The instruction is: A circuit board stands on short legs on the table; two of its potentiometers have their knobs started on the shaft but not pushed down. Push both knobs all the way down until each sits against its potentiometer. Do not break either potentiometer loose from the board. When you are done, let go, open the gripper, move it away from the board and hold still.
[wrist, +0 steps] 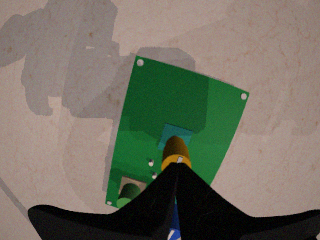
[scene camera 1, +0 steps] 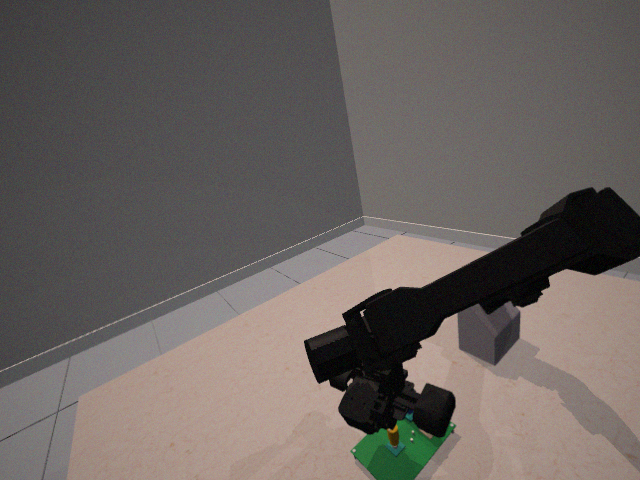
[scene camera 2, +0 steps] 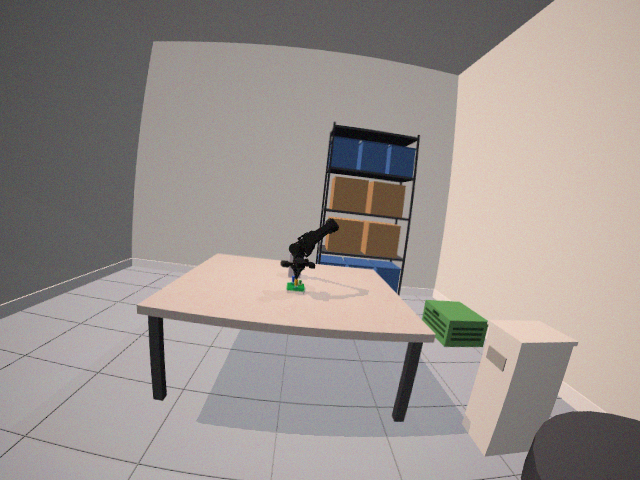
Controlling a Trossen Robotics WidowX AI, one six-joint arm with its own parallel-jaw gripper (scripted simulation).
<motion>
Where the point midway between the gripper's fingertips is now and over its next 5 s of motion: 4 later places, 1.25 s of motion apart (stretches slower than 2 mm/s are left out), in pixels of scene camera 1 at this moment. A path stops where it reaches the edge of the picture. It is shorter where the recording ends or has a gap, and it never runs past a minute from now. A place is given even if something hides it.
My gripper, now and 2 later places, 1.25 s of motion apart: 392, 427; 392, 424; 442, 353
</motion>
